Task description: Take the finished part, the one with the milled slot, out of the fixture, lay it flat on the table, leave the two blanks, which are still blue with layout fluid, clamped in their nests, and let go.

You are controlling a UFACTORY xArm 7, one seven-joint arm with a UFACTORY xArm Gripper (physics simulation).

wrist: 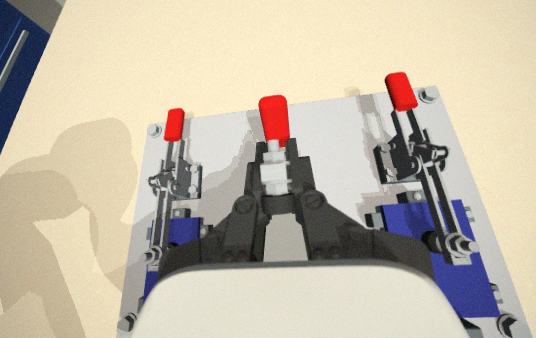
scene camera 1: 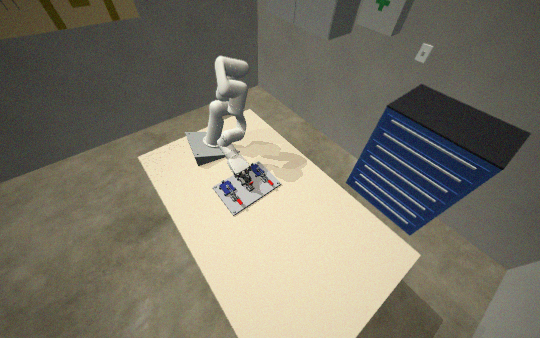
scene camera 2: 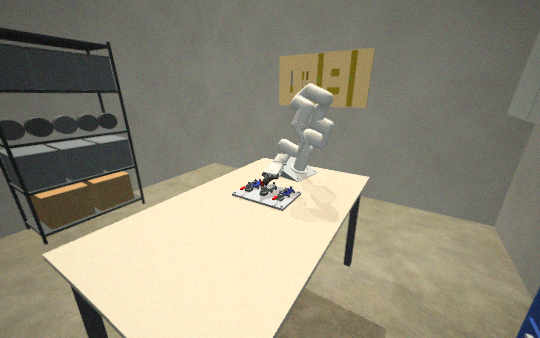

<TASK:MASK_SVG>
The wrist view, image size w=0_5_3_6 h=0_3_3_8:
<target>my gripper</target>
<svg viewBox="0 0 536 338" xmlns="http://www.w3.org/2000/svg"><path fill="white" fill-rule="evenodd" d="M129 338L470 338L449 301L436 285L428 247L414 237L374 228L373 230L367 229L330 205L326 196L316 190L310 157L298 156L296 138L288 138L288 141L285 141L286 161L291 163L291 165L287 166L288 179L292 179L292 182L288 183L289 193L295 194L296 211L292 214L295 214L296 222L302 226L308 260L263 262L266 226L272 220L272 215L263 214L261 196L267 195L266 185L261 185L260 164L264 163L263 153L268 152L267 143L265 141L257 142L255 162L247 163L244 195L235 200L231 213L203 238L197 238L170 248L162 254L159 260L157 283L147 296Z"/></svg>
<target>finished part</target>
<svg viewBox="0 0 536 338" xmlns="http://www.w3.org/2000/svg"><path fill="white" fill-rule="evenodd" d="M295 214L272 215L272 220L266 226L265 262L308 260L302 226L296 222Z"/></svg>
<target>blue blank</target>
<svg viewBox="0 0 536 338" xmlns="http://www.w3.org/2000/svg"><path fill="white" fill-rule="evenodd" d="M148 264L143 304L157 283L158 271L147 271ZM204 217L170 219L168 243L175 242L181 245L197 238L201 239L200 229L201 225L203 225Z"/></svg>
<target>blue blank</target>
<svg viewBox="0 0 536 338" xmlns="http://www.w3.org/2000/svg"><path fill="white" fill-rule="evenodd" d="M429 251L436 285L445 295L458 318L501 317L480 252L473 252L469 255L472 262L471 265L451 265L445 263L443 254ZM436 231L427 202L375 206L376 213L381 213L384 227L381 227L380 230L414 237L420 241L424 232ZM451 200L462 234L476 242L462 200Z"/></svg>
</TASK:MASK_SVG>
